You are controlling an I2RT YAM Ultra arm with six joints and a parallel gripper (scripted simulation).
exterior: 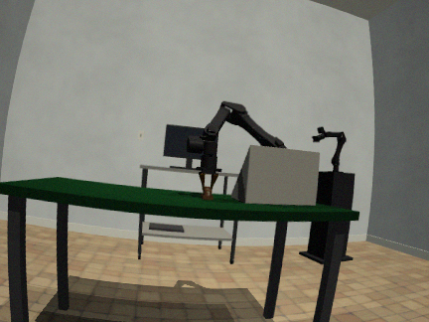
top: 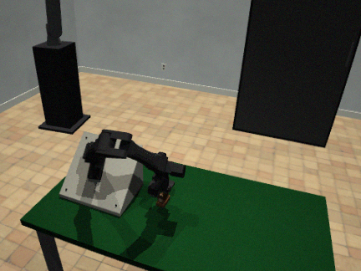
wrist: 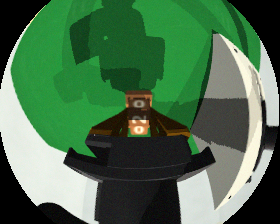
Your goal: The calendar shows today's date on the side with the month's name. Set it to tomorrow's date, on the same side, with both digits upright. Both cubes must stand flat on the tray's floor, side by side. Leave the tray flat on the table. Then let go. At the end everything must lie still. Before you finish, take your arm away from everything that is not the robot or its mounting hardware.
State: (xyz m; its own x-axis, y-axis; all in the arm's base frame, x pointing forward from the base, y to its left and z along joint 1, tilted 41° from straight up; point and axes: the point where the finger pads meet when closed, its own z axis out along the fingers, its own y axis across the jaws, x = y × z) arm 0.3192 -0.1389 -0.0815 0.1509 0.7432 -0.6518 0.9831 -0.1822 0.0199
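Right now my hand is 20 mm to the right of the wooden calendar tray and 30 mm above it.
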